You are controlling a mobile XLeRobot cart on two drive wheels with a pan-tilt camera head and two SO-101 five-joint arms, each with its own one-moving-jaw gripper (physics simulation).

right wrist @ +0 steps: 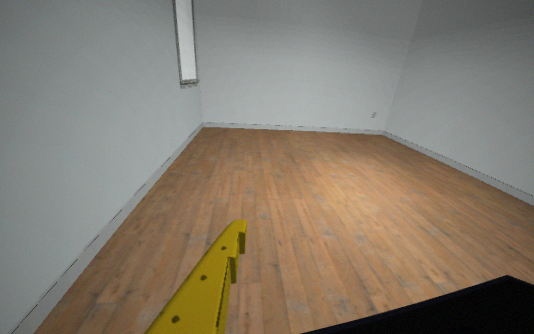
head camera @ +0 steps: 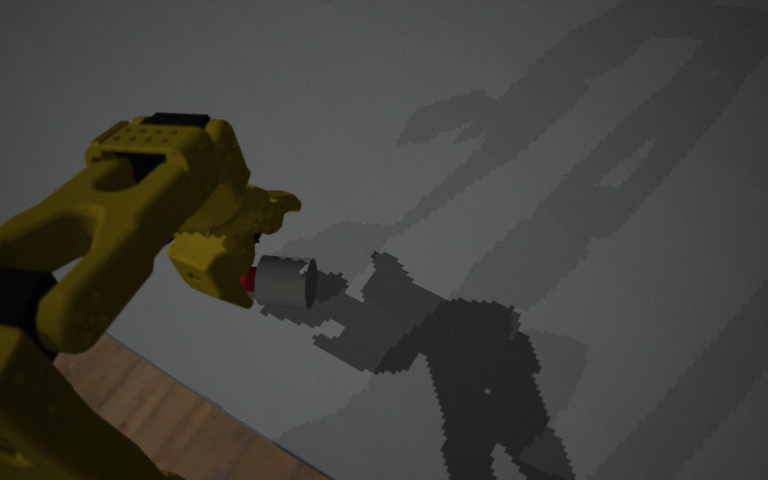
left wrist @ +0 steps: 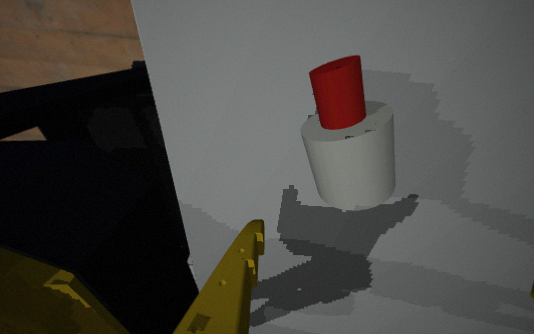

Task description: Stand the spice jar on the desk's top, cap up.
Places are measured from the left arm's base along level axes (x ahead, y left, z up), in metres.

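Where they show: left hand at its tool point: (head camera: 248, 300) (left wrist: 263, 232); right hand at its tool point: (right wrist: 246, 232).
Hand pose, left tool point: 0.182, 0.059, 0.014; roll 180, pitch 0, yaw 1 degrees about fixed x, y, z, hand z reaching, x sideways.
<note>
Each offset is from my left tool point to the top centre of the thing, as dx, dy, dz. "pt": to the spot under its first point. Level surfaces: height alone.
The spice jar {+0.041, +0.016, -0.027} (head camera: 286, 281) (left wrist: 352, 165), a pale grey-white cylinder with a narrower red cap {pt +0.030, +0.031, -0.039} (head camera: 248, 279) (left wrist: 340, 95), lies on its side on the grey desk top {dz -0.069} (head camera: 351, 141) (left wrist: 225, 100). In the head view its cap points left, toward my left gripper (head camera: 274, 255) (left wrist: 395, 255), and its dark base faces right. The left gripper is open and empty, its jaws wide apart close to the cap end; one jaw partly hides the cap in the head view. My right gripper shows one notched jaw (right wrist: 205, 287), so it is fully open, away from the desk.
The desk's edge (head camera: 218, 403) runs diagonally at the lower left in the head view, with wooden floor {dz -0.789} (head camera: 169, 418) beyond it. Arm shadows fall across the desk and around the jar. The right wrist view shows wooden floor (right wrist: 310, 200), pale walls and a dark slab at the lower right.
</note>
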